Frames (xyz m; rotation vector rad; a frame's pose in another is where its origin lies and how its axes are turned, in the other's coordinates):
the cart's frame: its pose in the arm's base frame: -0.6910 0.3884 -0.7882 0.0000 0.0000 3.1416
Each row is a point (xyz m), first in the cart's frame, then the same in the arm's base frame.
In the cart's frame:
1: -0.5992 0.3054 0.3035
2: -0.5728 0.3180 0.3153
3: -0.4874 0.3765 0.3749
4: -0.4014 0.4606 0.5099
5: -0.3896 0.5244 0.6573
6: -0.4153 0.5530 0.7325
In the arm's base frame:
1: -0.0918 0.0830 -0.4847
2: -0.1182 0.0704 -0.4729
3: -0.2036 0.0119 -0.4133
4: -0.2896 -0.0722 -0.2783
5: -0.3014 -0.1360 -0.1309
6: -0.2757 -0.1646 -0.0557

